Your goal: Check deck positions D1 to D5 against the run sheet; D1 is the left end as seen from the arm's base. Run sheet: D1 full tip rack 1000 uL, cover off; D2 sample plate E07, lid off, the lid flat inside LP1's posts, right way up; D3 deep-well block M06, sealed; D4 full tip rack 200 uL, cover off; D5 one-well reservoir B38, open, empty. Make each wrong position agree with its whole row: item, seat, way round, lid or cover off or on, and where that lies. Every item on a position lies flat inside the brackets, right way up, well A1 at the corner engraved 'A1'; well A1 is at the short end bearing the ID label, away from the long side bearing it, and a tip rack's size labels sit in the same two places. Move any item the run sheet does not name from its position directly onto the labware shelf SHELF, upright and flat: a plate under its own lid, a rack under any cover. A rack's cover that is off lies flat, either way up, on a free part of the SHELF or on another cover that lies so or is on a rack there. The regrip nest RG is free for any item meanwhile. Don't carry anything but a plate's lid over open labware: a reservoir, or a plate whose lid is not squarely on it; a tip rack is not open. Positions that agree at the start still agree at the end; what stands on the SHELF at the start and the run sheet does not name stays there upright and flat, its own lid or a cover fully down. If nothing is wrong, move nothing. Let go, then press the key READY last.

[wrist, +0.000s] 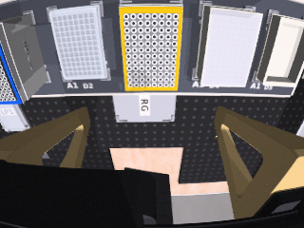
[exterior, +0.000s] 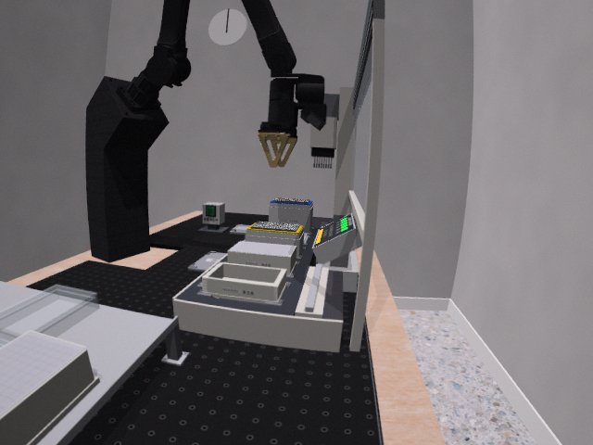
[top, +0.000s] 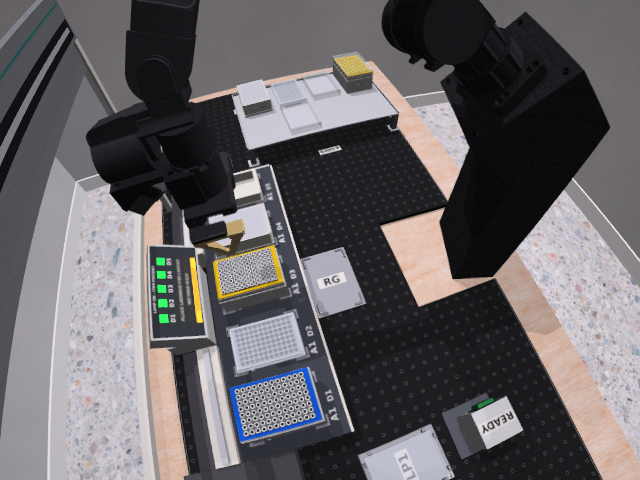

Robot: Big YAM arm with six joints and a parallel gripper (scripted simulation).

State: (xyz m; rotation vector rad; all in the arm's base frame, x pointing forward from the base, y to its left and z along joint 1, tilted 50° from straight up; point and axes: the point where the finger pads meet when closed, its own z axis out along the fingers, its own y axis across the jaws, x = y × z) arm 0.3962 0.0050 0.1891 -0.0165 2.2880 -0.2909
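My gripper is now 1 cm past the yellow-rimmed tip rack and 17 cm above it. From my hand the other things lie so: blue-rimmed tip rack 2 cm ahead, 24 cm to the left, 14 cm below; then regrip nest 15 cm behind, 4 cm to the left, 26 cm below; then clear well plate 2 cm ahead, 12 cm to the left, 21 cm below.
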